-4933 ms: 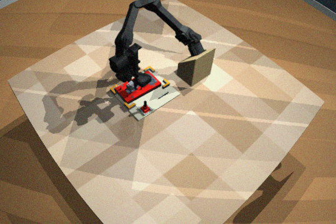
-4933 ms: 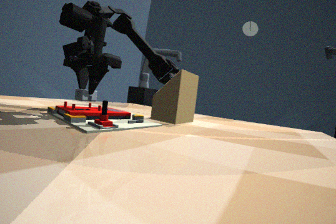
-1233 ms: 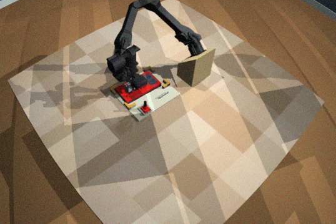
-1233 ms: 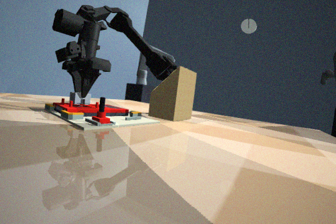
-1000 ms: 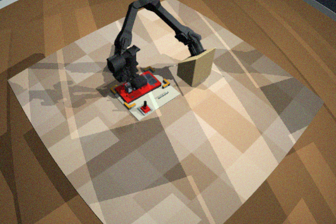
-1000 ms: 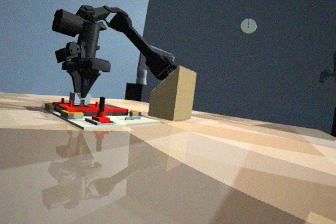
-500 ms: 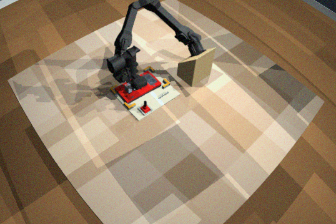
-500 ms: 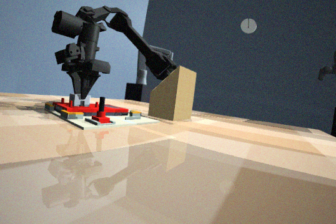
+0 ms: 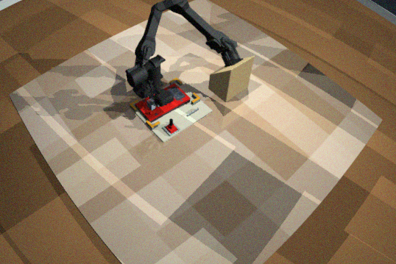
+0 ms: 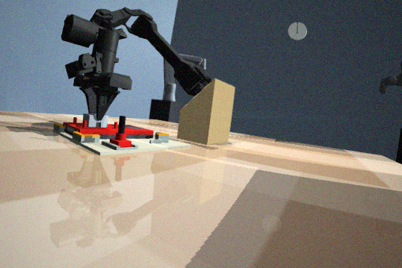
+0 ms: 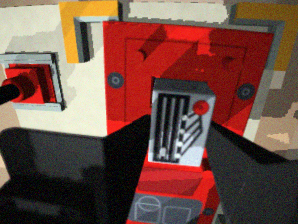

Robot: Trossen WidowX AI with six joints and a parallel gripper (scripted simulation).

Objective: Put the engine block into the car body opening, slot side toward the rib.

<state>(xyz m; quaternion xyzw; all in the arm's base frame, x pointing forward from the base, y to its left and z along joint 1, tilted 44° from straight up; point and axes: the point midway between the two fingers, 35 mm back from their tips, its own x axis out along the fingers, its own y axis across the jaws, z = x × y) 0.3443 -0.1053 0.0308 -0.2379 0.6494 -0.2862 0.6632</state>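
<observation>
Right now the engine block is 1 cm below my gripper tip. From my gripper tip the other things lie so: pale baseplate (4 cm behind, 3 cm to the left, 3 cm below).
</observation>
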